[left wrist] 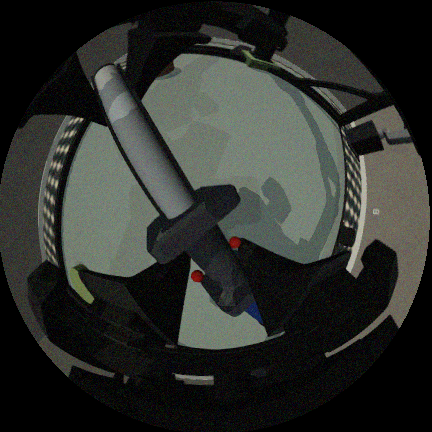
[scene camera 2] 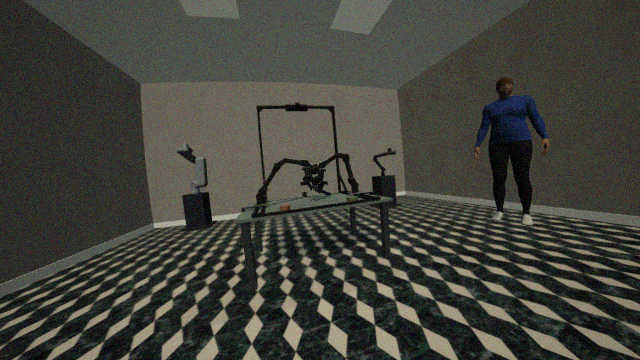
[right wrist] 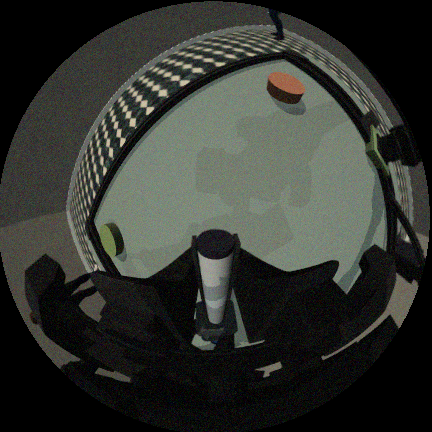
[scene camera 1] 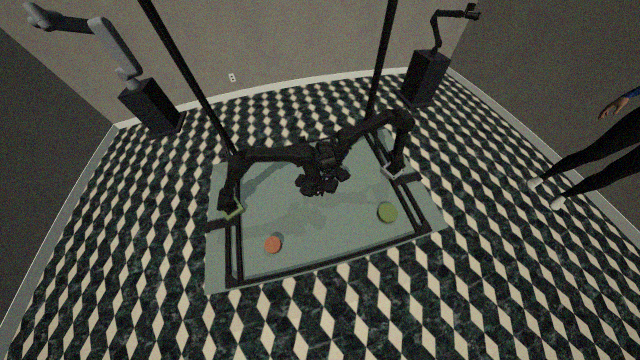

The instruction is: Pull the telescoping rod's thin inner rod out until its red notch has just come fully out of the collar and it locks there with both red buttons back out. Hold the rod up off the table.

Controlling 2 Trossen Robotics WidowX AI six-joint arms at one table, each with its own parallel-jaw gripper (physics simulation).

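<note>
The telescoping rod is held up over the table. Its dark body (left wrist: 215, 260) is between my left gripper's fingers (left wrist: 212, 250), shut on it. A red button shows on each side of that body (left wrist: 235, 242) (left wrist: 197, 276), both standing out. A dark collar (left wrist: 192, 225) sits above it, and a pale shaft (left wrist: 145, 150) (right wrist: 215, 287) with dark side rails runs out of the collar. A little blue (left wrist: 254, 314) shows below the body. No red notch is visible. My right gripper (right wrist: 212, 246) has its fingers against both sides of the pale shaft near its dark-capped far end, shut on it.
An orange disc (scene camera 1: 272, 244) (scene camera 2: 285, 207) (right wrist: 285, 87) and a green disc (scene camera 1: 387, 212) (scene camera 2: 352, 198) (right wrist: 111, 240) lie on the table (scene camera 1: 320, 250). Dark rails edge the table. Both arms meet above its middle. A person (scene camera 2: 510, 125) stands at the right.
</note>
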